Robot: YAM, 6 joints.
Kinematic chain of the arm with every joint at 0, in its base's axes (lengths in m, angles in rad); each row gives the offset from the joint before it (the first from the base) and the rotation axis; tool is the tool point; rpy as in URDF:
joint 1: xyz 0 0 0.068 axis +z
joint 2: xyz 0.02 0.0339 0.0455 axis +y
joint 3: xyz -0.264 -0.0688 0 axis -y
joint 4: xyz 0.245 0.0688 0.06 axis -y
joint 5: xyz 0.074 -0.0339 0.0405 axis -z
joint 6: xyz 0.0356 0 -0.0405 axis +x
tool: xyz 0 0 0 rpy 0 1.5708 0
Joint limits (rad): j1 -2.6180..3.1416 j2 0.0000..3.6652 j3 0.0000..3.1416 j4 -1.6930..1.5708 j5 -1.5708..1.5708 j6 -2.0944..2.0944
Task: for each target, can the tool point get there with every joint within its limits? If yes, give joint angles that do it. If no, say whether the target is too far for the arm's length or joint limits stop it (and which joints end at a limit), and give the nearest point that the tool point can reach.
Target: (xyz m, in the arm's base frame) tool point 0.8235 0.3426 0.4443
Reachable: no: too far | nearest point 0.5587 0.2324 0.3355 | short by 0.307 m
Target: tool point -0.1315 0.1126 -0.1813
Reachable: yes | joints 2.6056 3.1565 0.7164 1.2521 0.9837 -1.1739
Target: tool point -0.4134 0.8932 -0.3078
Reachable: no: too far | nearest point -0.2493 0.5386 -0.1371 | short by 0.426 m
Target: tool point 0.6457 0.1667 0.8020
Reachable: no: too far | nearest point 0.4343 0.1121 0.5696 | short by 0.319 m
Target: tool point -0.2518 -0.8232 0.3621
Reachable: no: too far | nearest point -0.1814 -0.5930 0.2909 | short by 0.251 m
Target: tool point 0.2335 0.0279 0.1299
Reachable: yes | joints -0.0241 1.5447 0.3390 0.7215 -1.2269 0.5932
